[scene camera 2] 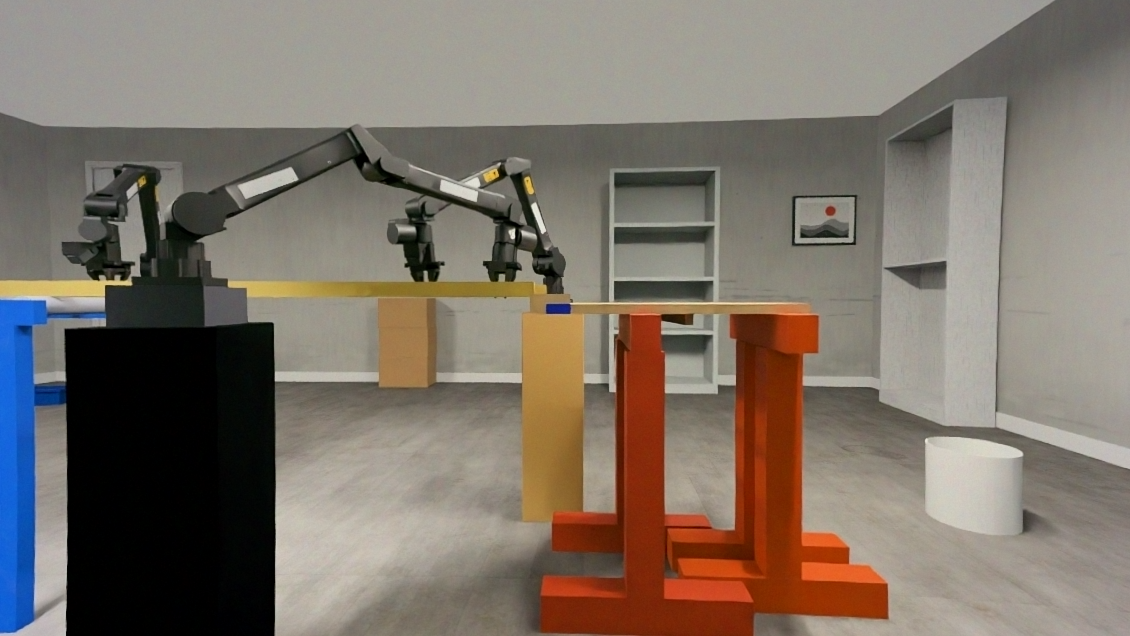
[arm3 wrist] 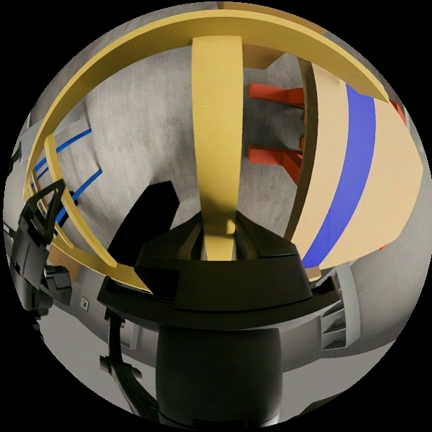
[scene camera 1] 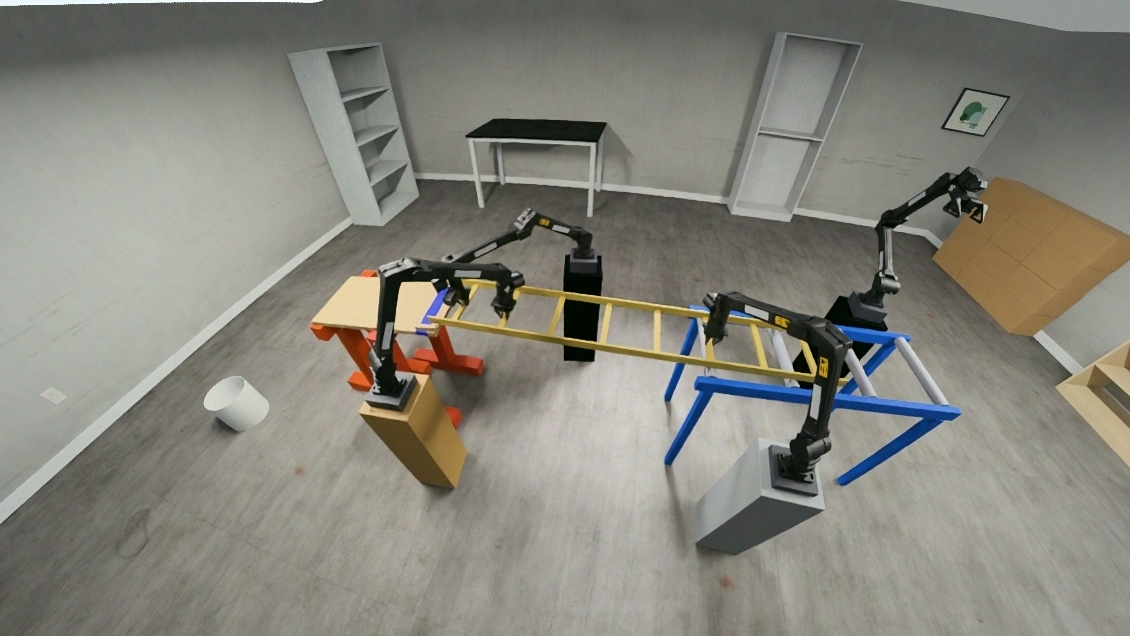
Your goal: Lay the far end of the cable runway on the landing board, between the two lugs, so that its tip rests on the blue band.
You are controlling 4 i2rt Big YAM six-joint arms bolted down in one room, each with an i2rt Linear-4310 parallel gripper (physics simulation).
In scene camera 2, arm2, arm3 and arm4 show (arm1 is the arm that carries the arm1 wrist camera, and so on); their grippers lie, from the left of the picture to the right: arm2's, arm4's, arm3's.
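The yellow cable runway lies nearly level. Its far end is at the blue band on the landing board; a lug hides any contact. Arm3's gripper is shut on a rung. Arm4's gripper and arm2's gripper are at the runway, their grip unclear. In scene camera 1, the back-right arm's gripper is raised away from the runway.
A blue stand with grey rollers carries the runway's other end. Orange trestles support the board. Black, tan and grey pedestals stand beside the runway. A white bin stands on the floor.
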